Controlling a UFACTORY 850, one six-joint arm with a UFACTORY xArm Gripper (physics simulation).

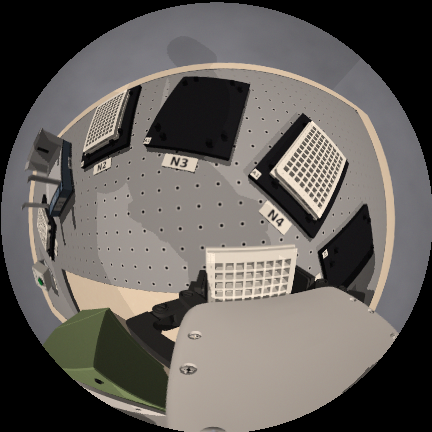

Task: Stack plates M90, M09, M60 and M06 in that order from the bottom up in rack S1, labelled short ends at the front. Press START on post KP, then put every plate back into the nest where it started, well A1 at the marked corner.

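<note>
My gripper (pixel 249 282) is shut on a white gridded plate (pixel 250 272) at the lower middle; its printed label does not show. Another white plate (pixel 316 167) lies in nest N4 (pixel 311 227) at the right. A white plate (pixel 106 121) lies in nest N2 (pixel 134 116) at the upper left, and one more plate (pixel 43 224) shows edge-on at the far left. Nest N3 (pixel 200 117) is bare black. Rack S1 (pixel 62 189), with a blue base and grey posts, stands at the left edge. A small post with a green button (pixel 40 281) is at the lower left.
Another bare black nest (pixel 350 250) lies at the right, below N4, partly hidden by the gripper. A green angular body (pixel 75 340) fills the lower left. The perforated grey deck (pixel 170 215) has a pale rim (pixel 387 200).
</note>
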